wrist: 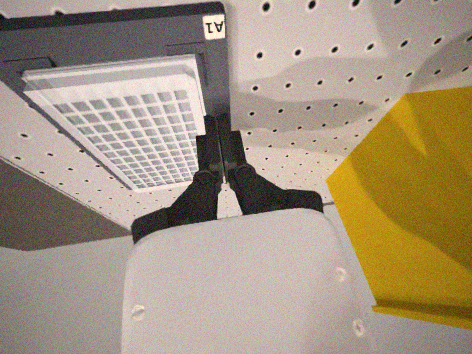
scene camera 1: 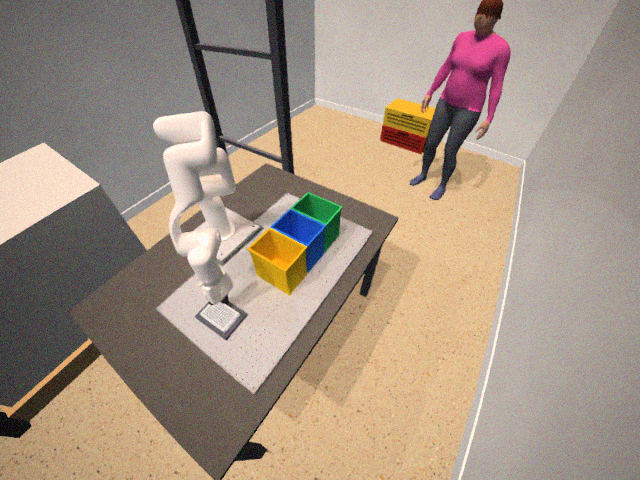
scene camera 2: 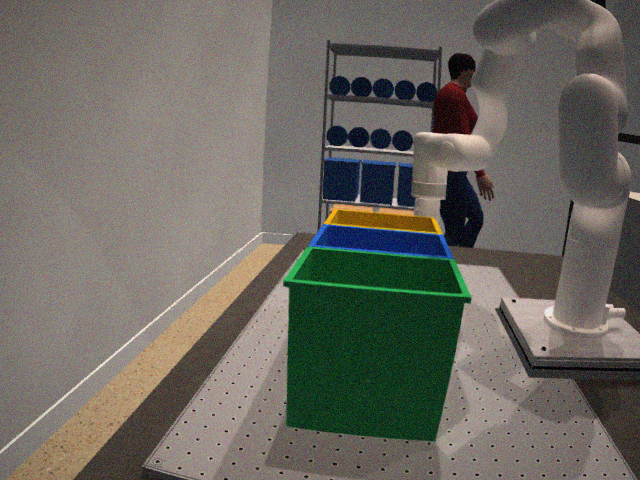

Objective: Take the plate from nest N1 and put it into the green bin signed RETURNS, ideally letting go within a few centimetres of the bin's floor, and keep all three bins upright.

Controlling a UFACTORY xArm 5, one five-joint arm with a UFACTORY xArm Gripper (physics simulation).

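Note:
The white gridded plate [scene camera 1: 219, 316] [wrist: 125, 130] lies flat in the dark nest [scene camera 1: 225, 334] [wrist: 150, 37], whose corner tag in the wrist view reads A1; no N1 sign can be read. My gripper [scene camera 1: 225, 299] [wrist: 216, 127] is shut and empty. Its black fingertips are over the nest's border, close beside one edge of the plate; whether they touch cannot be told. In scene camera 2 the fingers are hidden behind the bins. The green bin [scene camera 1: 333, 229] [scene camera 2: 367, 361] stands upright at the far end of the row from the nest. Its RETURNS sign does not show.
The blue bin [scene camera 1: 315, 255] [scene camera 2: 382, 241] stands upright between the green bin and the upright yellow bin [scene camera 1: 279, 271] [scene camera 2: 382, 221] [wrist: 410, 200], which is nearest the nest. All stand on the perforated board [scene camera 1: 253, 369] [scene camera 2: 237, 418]. A person [scene camera 1: 473, 72] stands beyond the table.

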